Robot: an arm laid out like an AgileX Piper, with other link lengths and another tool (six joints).
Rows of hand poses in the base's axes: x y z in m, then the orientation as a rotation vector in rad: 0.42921, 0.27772, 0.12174, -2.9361, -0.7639, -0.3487; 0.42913, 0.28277, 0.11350, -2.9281, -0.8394, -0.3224; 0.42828, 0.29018, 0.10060, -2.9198, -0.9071, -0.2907; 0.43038, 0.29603, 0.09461, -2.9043, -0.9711, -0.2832; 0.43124, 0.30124, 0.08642, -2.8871, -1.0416, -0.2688; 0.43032, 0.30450, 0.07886, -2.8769, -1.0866, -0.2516; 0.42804, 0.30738, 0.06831, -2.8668, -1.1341, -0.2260; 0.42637, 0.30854, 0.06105, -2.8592, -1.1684, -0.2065
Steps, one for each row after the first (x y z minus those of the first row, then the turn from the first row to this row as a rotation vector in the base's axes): -0.00008, 0.00505, -0.00824, -0.0183, 0.0115, 0.0484; -0.00093, 0.01246, -0.02114, -0.0359, 0.0267, 0.0919; 0.00117, 0.01831, -0.02713, -0.0453, 0.0274, 0.1341; 0.00203, 0.02352, -0.03532, -0.0576, 0.0317, 0.1806; 0.00111, 0.02678, -0.04288, -0.0677, 0.0393, 0.2101; -0.00117, 0.02966, -0.05343, -0.0804, 0.0517, 0.2412; -0.00284, 0.03082, -0.06069, -0.0899, 0.0611, 0.2637
